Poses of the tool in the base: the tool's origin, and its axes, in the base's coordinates. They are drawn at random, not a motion.
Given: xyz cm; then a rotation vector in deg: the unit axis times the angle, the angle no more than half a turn.
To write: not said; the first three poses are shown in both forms.
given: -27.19 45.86 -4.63 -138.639 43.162 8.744
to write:
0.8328 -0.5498 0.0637 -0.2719
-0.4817 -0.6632 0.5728 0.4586
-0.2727 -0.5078 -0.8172 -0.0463
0 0 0 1

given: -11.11 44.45 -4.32 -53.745 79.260 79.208
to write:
-0.2708 -0.9578 0.0961 -0.1111
0.0955 0.0726 0.9928 0.4445
-0.9579 0.2781 0.0718 -0.0432
0 0 0 1

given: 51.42 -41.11 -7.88 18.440 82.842 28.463
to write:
0.0505 -0.1289 0.9904 0.5142
0.5070 0.8577 0.0858 -0.4111
-0.8605 0.4978 0.1087 -0.0788
0 0 0 1

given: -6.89 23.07 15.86 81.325 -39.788 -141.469
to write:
-0.5143 -0.0512 -0.8561 -0.0689
-0.4026 -0.8670 0.2937 0.2307
-0.7573 0.4957 0.4253 0.1586
0 0 0 1

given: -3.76 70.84 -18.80 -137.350 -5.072 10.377
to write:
0.9878 0.0133 -0.1553 -0.0376
0.1144 -0.7389 0.6641 0.7084
-0.1059 -0.6737 -0.7313 -0.1880
0 0 0 1

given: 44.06 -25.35 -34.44 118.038 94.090 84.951
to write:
-0.0675 0.6798 0.7303 0.4406
0.7957 -0.4049 0.4504 -0.2535
0.6019 0.6115 -0.5136 -0.3444
0 0 0 1

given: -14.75 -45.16 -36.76 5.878 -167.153 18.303
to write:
-0.9766 -0.0908 -0.1947 -0.1475
-0.0465 0.9742 -0.2210 -0.4516
0.2097 -0.2068 -0.9556 -0.3676
0 0 0 1

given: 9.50 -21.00 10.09 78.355 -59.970 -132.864
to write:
-0.5269 -0.1366 -0.8388 0.0950
-0.5387 -0.7097 0.4540 -0.2100
-0.6573 0.6911 0.3004 0.1009
0 0 0 1

